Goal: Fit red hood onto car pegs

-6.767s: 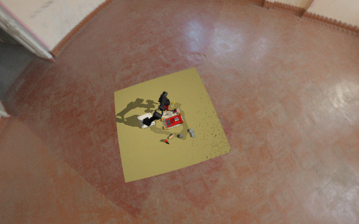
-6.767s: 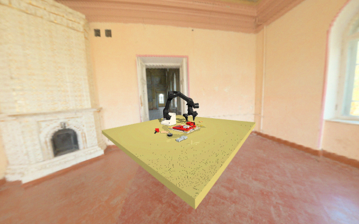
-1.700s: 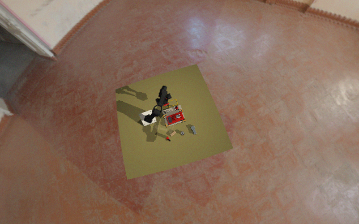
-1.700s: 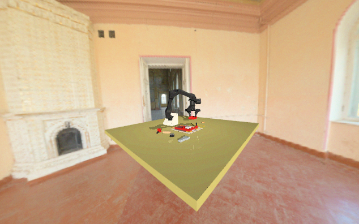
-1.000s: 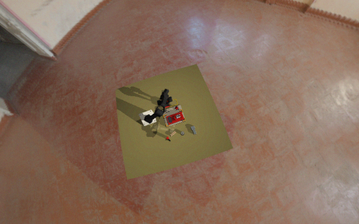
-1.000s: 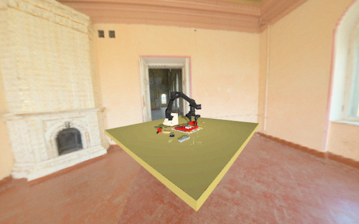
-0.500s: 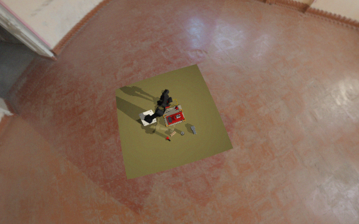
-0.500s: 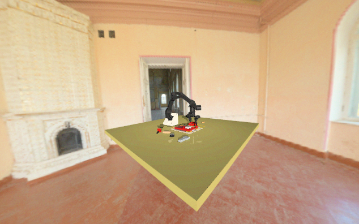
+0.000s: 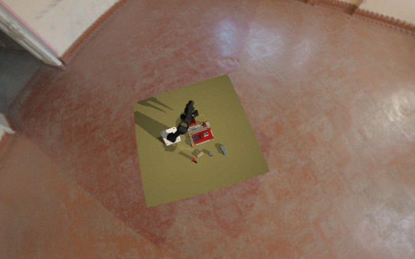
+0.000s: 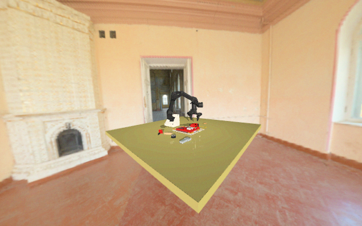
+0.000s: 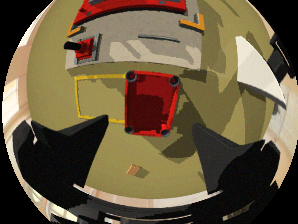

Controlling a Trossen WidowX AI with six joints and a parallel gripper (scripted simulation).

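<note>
Right now the red hood is 6 cm below my gripper tip.
</note>
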